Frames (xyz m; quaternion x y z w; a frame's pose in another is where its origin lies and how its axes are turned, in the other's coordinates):
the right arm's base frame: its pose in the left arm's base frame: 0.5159 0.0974 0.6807 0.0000 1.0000 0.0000 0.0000
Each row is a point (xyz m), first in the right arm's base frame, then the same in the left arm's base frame.
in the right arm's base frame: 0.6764 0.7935 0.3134
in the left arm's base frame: -0.1605 0.8909 0.3673
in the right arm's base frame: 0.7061 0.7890 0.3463
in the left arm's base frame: -0.1902 0.8864 0.3344
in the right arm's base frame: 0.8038 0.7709 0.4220
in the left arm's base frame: -0.2879 0.8683 0.2587
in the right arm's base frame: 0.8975 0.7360 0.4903
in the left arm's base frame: -0.3816 0.8334 0.1904
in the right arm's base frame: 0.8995 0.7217 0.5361
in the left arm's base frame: -0.3836 0.8191 0.1446
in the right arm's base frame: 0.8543 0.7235 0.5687
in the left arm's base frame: -0.3384 0.8209 0.1120
